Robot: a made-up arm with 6 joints. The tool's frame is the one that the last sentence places.
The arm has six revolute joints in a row. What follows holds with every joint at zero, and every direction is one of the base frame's.
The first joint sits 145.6 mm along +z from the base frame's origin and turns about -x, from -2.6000 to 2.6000 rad.
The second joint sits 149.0 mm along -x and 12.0 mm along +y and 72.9 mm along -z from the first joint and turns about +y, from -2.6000 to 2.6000 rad.
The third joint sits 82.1 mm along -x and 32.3 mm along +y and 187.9 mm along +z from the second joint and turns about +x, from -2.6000 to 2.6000 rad.
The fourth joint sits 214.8 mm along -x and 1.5 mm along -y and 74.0 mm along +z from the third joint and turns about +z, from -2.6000 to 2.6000 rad.
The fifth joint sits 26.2 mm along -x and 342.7 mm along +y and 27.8 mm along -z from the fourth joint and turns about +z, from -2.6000 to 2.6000 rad.
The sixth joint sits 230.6 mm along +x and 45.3 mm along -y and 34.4 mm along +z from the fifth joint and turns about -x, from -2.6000 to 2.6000 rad.
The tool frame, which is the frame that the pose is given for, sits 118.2 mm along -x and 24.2 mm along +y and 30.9 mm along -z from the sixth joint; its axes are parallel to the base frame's.
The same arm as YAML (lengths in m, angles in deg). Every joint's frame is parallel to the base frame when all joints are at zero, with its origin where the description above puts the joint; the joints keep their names.
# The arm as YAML. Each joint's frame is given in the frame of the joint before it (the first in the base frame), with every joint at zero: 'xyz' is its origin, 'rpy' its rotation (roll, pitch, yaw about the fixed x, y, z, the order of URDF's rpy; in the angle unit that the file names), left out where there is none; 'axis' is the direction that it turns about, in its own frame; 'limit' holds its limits. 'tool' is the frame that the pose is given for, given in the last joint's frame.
units:
  length: m
  angle: deg
joints:
  - name: joint 1
    type: revolute
    origin:
      xyz: [0.0, 0.0, 0.1456]
    axis: [-1.0, 0.0, 0.0]
    limit:
      lower: -148.97
      upper: 148.97
  - name: joint 2
    type: revolute
    origin:
      xyz: [-0.149, 0.012, -0.0729]
    axis: [0.0, 1.0, 0.0]
    limit:
      lower: -148.97
      upper: 148.97
  - name: joint 3
    type: revolute
    origin:
      xyz: [-0.0821, 0.0323, 0.1879]
    axis: [1.0, 0.0, 0.0]
    limit:
      lower: -148.97
      upper: 148.97
  - name: joint 4
    type: revolute
    origin:
      xyz: [-0.2148, -0.0015, 0.074]
    axis: [0.0, 0.0, 1.0]
    limit:
      lower: -148.97
      upper: 148.97
  - name: joint 5
    type: revolute
    origin:
      xyz: [-0.0262, 0.3427, -0.0278]
    axis: [0.0, 0.0, 1.0]
    limit:
      lower: -148.97
      upper: 148.97
  - name: joint 6
    type: revolute
    origin:
      xyz: [0.2306, -0.0453, 0.0344]
    axis: [-1.0, 0.0, 0.0]
    limit:
      lower: -148.97
      upper: 148.97
tool:
  origin:
    xyz: [-0.1182, 0.0242, -0.0309]

